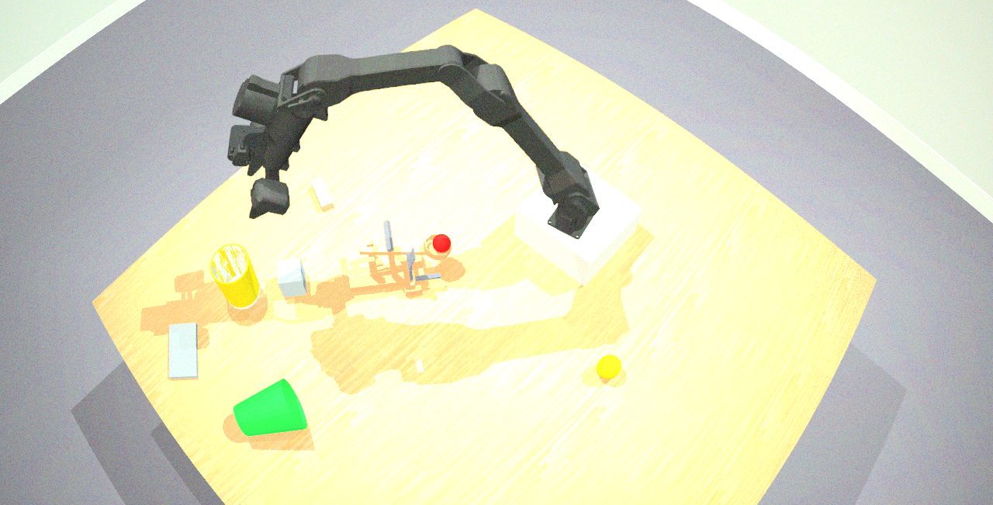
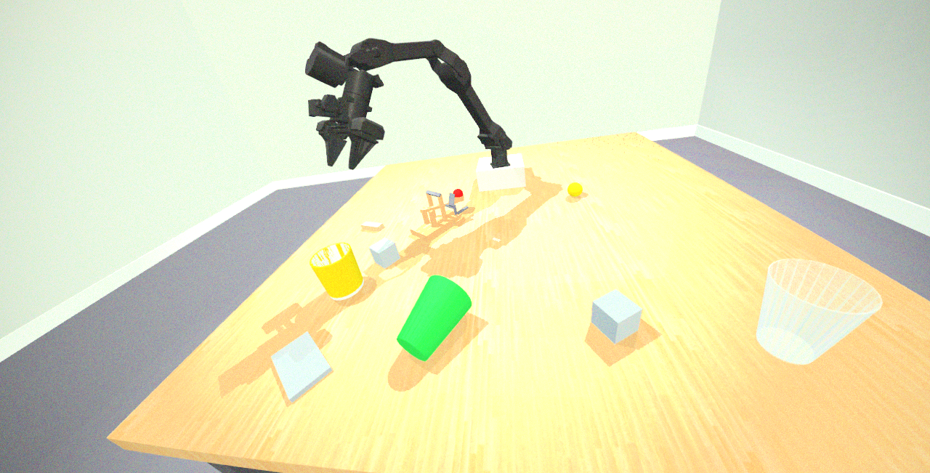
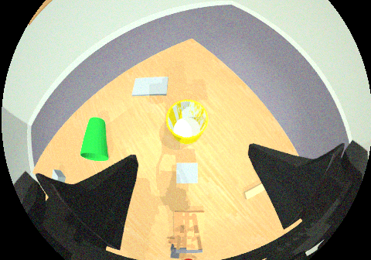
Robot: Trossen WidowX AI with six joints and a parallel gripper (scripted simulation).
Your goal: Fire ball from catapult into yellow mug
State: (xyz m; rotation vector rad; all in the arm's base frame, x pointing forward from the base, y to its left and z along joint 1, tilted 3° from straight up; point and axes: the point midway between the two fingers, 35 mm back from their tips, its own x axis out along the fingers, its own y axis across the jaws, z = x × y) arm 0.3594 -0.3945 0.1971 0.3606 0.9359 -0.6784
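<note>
The red ball lies 23 cm to the left of my gripper tip, 21 cm below it and 21 cm behind it. The rest, counted from my gripper tip: small tan block (26 cm below, 21 cm behind, 6 cm to the right); then yellow mug (24 cm below, 7 cm to the right, 7 cm ahead); then wooden catapult (22 cm below, 20 cm to the left, 16 cm behind).
</note>
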